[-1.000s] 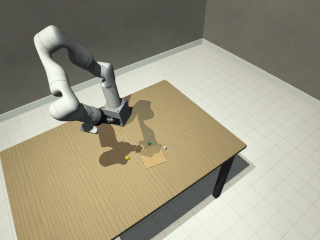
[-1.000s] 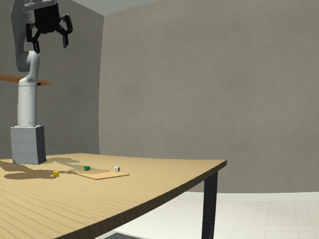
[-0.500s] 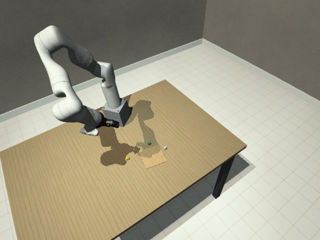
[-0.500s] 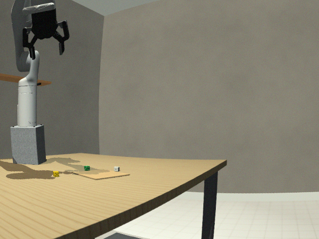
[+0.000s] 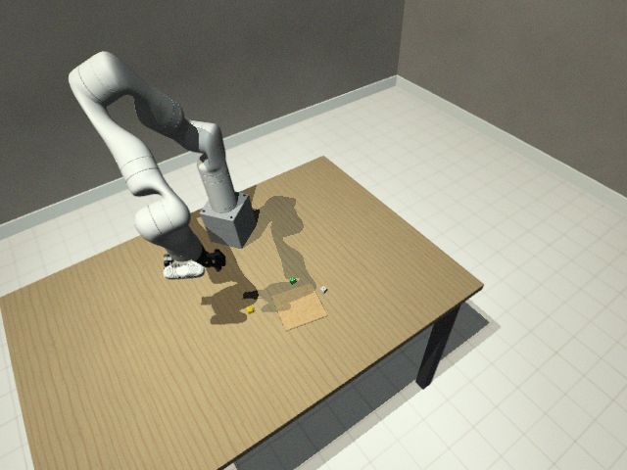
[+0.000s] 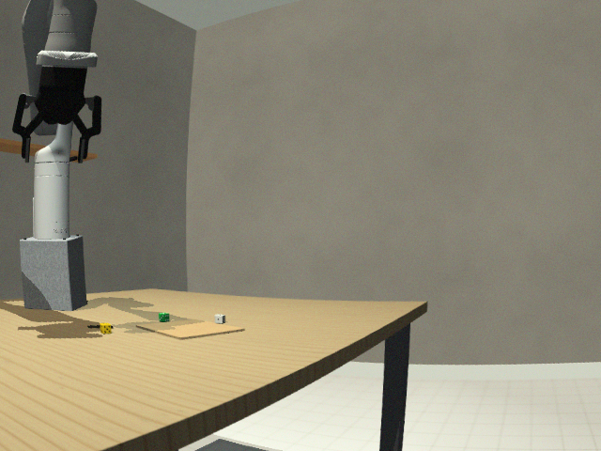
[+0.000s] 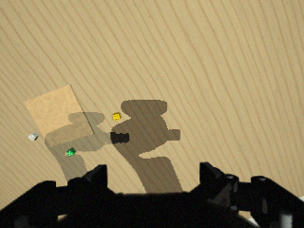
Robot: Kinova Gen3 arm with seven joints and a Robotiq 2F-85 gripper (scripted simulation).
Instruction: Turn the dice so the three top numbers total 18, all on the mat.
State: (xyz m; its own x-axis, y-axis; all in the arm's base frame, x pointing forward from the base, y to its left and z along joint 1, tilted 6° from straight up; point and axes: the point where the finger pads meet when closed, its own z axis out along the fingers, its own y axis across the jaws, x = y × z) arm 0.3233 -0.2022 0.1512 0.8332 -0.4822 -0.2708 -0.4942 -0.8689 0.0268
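The yellow die is 270 mm below my hand, 100 mm to the left of it and 10 mm ahead of it. From my hand the other things lie so: white die 340 mm to the left, 270 mm below, 80 mm ahead; then tan mat 270 mm below, 240 mm to the left, 80 mm ahead; then green die 280 mm to the left, 270 mm below, 10 mm behind.
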